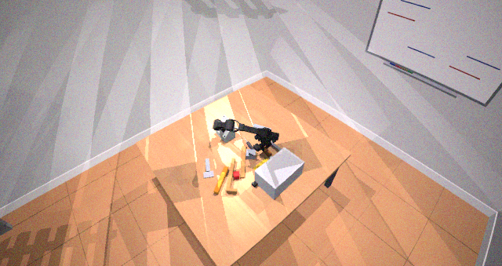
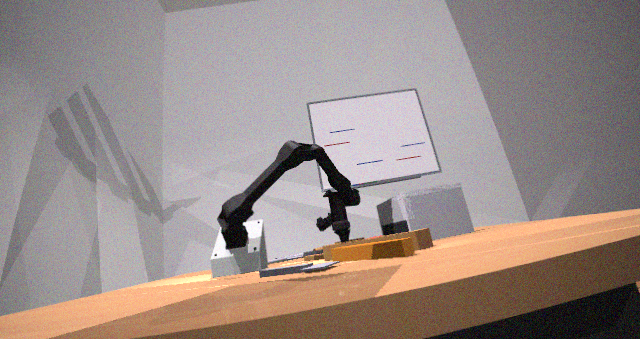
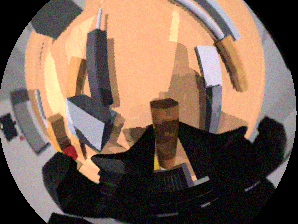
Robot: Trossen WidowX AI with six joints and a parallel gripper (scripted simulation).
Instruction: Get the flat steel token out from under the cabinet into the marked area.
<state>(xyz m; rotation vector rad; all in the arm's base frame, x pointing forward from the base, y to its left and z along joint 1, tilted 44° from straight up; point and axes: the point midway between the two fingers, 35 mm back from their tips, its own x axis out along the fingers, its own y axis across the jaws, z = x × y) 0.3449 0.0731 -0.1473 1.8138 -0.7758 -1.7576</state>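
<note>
Right now the grey block is 30 mm behind my gripper tip, 110 mm to the right of it and 10 mm above it. From my gripper tip the other things lie so: thin wooden stick 20 mm behind, 200 mm to the right; red block 60 mm ahead, 320 mm to the right, 10 mm above; grey bar 200 mm behind, 150 mm to the left.
</note>
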